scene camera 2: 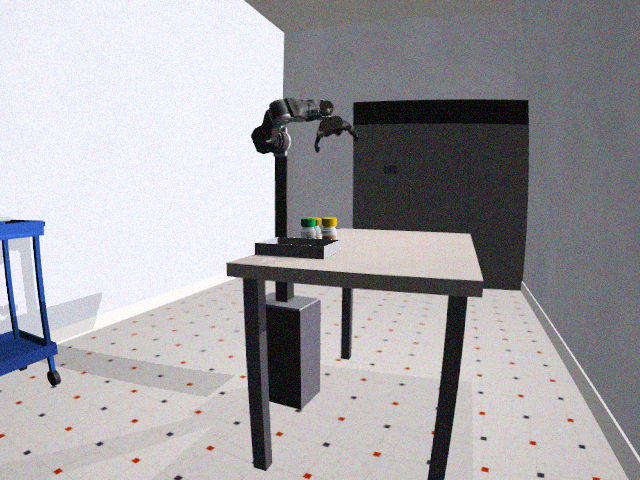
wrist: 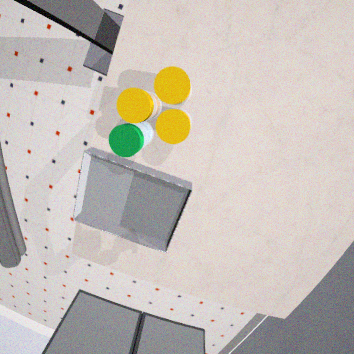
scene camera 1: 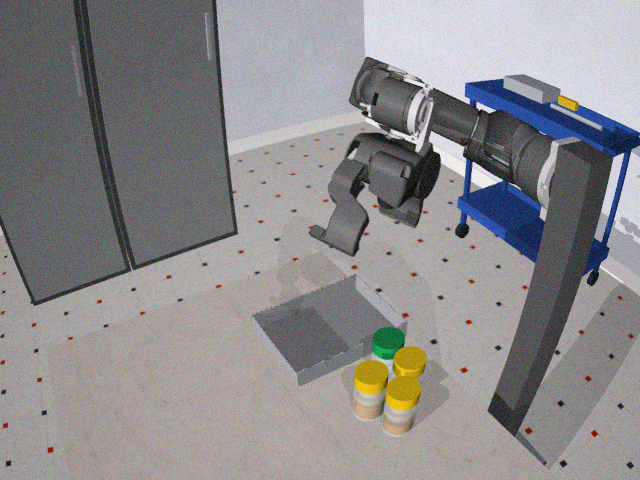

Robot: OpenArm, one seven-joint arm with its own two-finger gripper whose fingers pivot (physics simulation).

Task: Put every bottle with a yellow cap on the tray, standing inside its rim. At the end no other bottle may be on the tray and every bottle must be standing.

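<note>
A green-capped bottle point(scene camera 1: 388, 343) point(scene camera 2: 308, 227) point(wrist: 126, 140) stands outside the tray, close to its wall. Three yellow-capped bottles stand beside it: one nearer the table's middle point(scene camera 1: 370, 391) point(scene camera 2: 329, 227) point(wrist: 173, 126), one farther from the tray point(scene camera 1: 401, 405) point(wrist: 172, 85), and one toward the table edge point(scene camera 1: 409, 363) point(wrist: 135, 105), partly hidden in scene camera 1. The grey tray point(scene camera 1: 330, 366) point(scene camera 2: 289, 250) point(wrist: 150, 212) holds no bottle. My gripper point(scene camera 1: 383, 236) point(scene camera 2: 337, 144) is open and empty, high above the table; part of one finger shows at the wrist view's left edge.
The light table point(scene camera 1: 180, 408) point(scene camera 2: 408, 253) point(wrist: 275, 150) bears the tray and bottles. The arm's dark post point(scene camera 1: 555, 268) point(scene camera 2: 280, 206) stands beside the table edge near the bottles. A blue cart point(scene camera 1: 496, 224) point(scene camera 2: 25, 351) and a dark cabinet point(scene camera 1: 160, 129) point(scene camera 2: 439, 180) stand away from the table.
</note>
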